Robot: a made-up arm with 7 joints. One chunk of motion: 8 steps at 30 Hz.
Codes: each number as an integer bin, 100 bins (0 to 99) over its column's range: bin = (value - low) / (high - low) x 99, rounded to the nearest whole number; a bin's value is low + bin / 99 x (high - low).
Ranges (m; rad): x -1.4..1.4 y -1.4..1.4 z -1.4..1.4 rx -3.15..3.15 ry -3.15..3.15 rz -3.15..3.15
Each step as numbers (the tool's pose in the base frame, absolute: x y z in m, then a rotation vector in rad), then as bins.
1 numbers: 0.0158 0.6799 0.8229 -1.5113 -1.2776 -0.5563
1 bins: 50 74 79 26 29 41
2 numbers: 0.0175 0.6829 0.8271 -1.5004 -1.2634 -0.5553
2 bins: 50 74 79 26 30 41
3 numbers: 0.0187 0.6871 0.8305 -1.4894 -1.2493 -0.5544
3 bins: 50 74 79 26 30 41
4 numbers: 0.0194 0.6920 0.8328 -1.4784 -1.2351 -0.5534
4 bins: 50 74 79 26 30 41
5 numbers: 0.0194 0.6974 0.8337 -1.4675 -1.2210 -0.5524
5 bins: 50 74 79 26 30 41
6 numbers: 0.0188 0.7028 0.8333 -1.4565 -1.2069 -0.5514
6 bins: 50 74 79 27 31 41
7 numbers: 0.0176 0.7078 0.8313 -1.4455 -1.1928 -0.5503
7 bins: 50 75 79 27 31 41
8 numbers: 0.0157 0.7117 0.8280 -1.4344 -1.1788 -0.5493
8 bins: 50 75 79 27 31 41
